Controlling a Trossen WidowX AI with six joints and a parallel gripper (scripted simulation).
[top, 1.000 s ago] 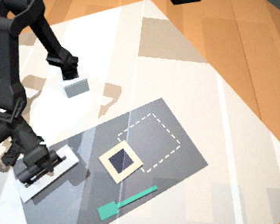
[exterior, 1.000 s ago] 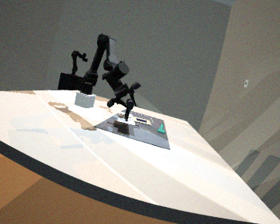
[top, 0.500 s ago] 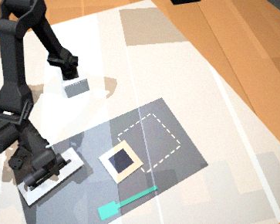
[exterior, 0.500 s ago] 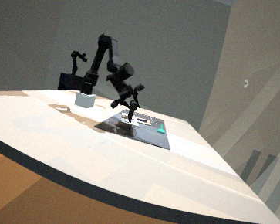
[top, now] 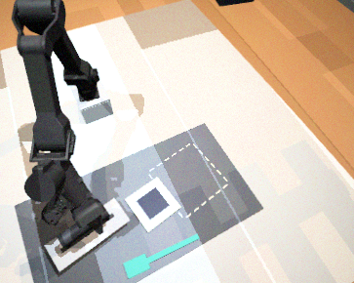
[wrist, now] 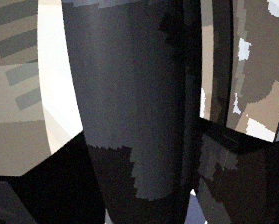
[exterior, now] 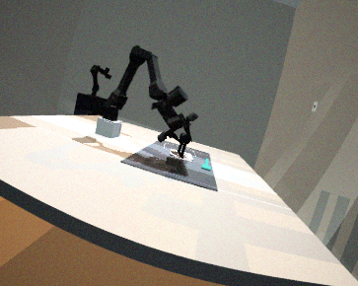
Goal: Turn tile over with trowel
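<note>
Right now the mat is 5 cm behind my gripper tip, 11 cm to the left of it and 11 cm below it. Round my gripper tip: trowel 9 cm ahead, 11 cm to the left, 9 cm below; tile 5 cm behind, 15 cm to the left, 8 cm below.
</note>
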